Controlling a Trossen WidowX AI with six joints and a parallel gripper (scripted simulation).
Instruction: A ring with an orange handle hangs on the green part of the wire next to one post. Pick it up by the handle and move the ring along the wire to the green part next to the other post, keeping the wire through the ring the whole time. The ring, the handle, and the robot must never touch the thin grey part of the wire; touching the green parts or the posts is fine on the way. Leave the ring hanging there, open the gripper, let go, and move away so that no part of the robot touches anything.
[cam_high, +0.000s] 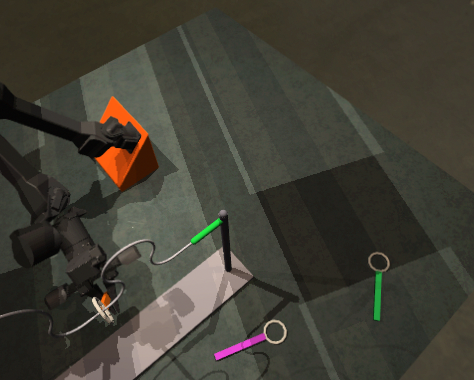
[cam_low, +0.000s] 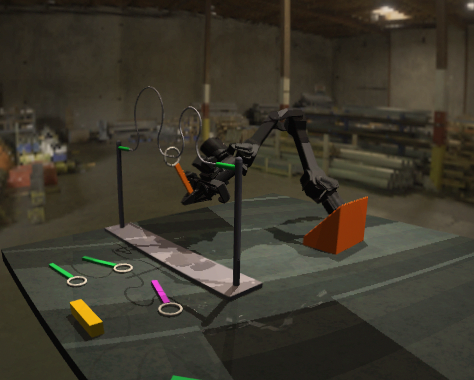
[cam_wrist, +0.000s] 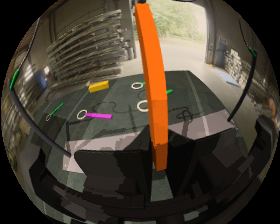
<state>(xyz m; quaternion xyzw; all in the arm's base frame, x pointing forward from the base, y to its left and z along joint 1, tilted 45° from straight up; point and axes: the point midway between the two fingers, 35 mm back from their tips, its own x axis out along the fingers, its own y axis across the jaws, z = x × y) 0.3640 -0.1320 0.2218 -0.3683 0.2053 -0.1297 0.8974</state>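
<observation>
The orange-handled ring is 10 mm ahead of my gripper tip and 100 mm above it. The rest, counted from my gripper tip: green-handled ring (270 mm ahead, 520 mm to the left, 150 mm below); yellow block (380 mm ahead, 190 mm to the left, 140 mm below); magenta-handled ring (190 mm ahead, 200 mm to the left, 150 mm below).
</observation>
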